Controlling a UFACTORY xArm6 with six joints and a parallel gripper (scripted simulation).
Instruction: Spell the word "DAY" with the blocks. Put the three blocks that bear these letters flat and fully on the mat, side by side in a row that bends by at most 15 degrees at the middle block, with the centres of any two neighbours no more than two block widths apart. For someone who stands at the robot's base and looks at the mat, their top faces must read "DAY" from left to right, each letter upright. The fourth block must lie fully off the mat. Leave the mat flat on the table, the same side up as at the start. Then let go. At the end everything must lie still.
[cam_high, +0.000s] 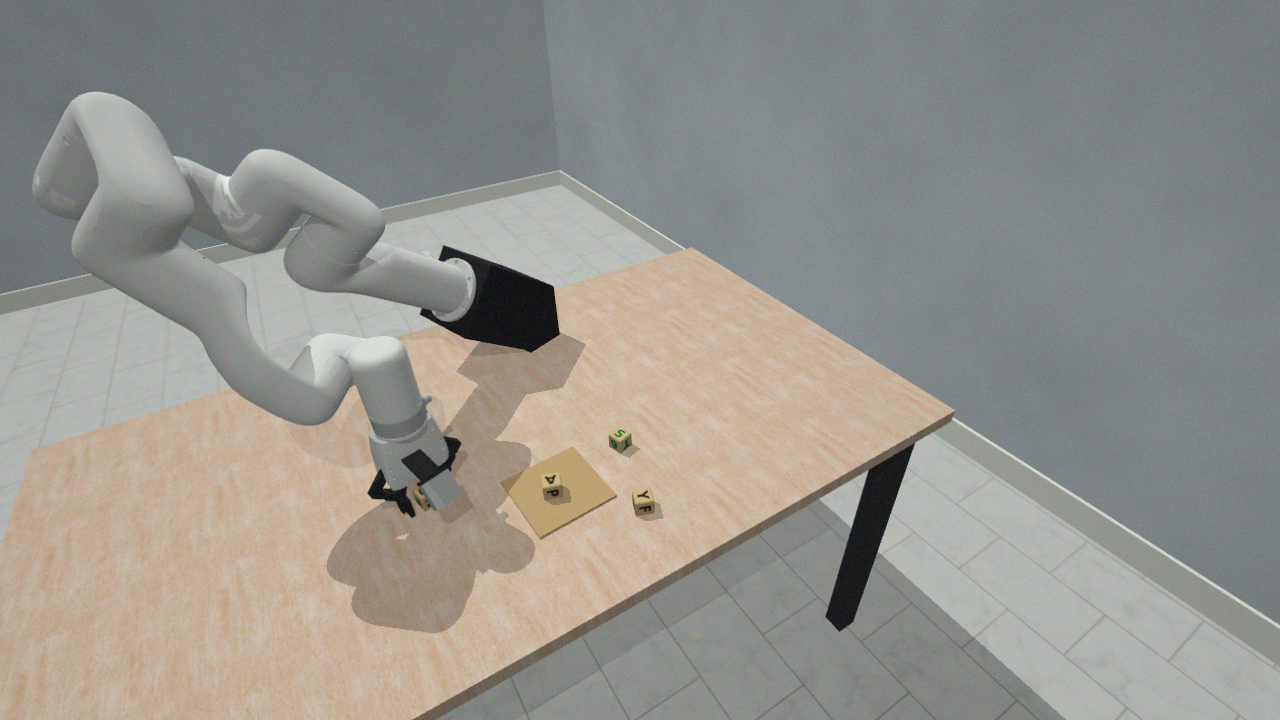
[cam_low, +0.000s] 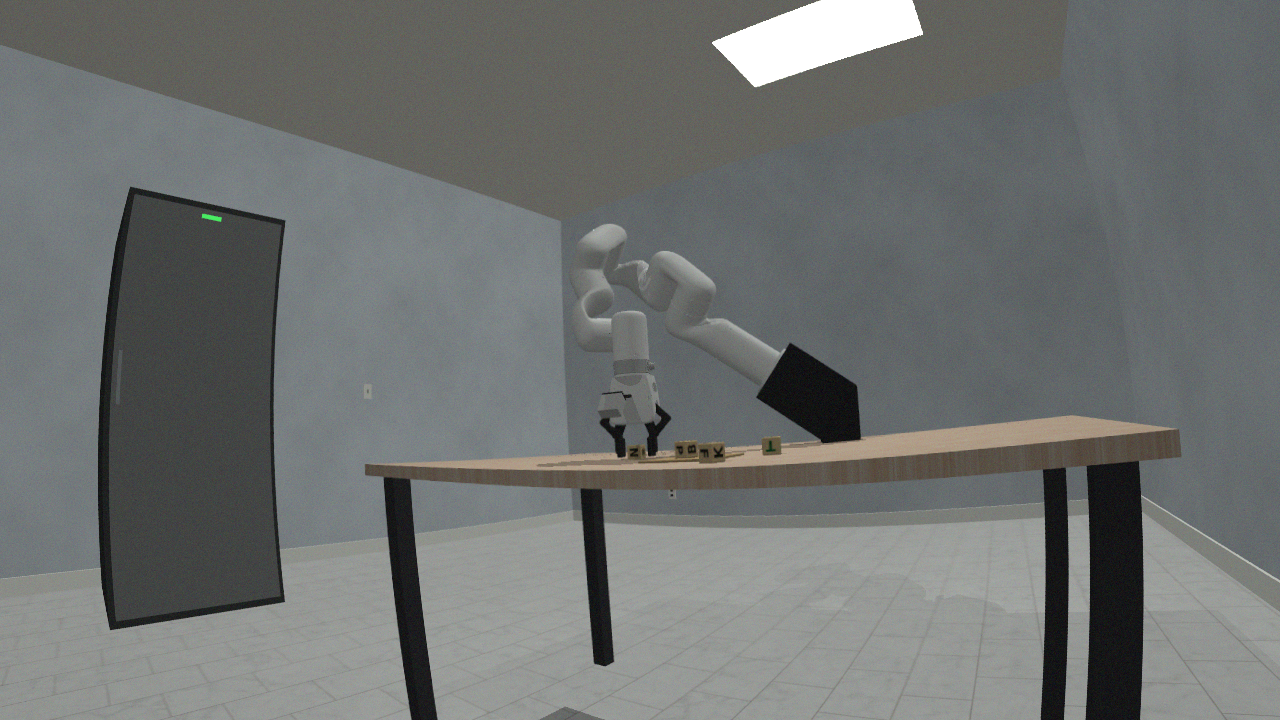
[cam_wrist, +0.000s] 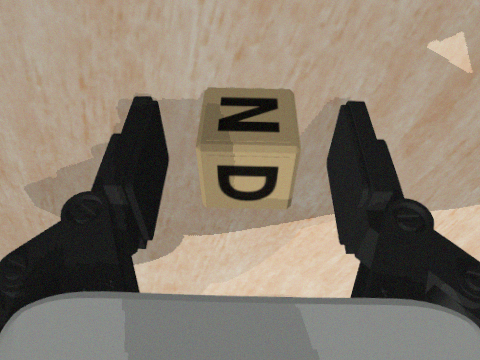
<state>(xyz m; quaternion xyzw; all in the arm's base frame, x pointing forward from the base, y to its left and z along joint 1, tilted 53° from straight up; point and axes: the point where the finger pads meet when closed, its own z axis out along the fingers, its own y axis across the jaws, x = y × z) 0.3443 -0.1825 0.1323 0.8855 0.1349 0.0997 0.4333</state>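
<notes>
Right now the D block is 10 mm below my hand. From my hand the other things lie so: mat: 110 mm ahead, 180 mm to the left, 20 mm below.
</notes>
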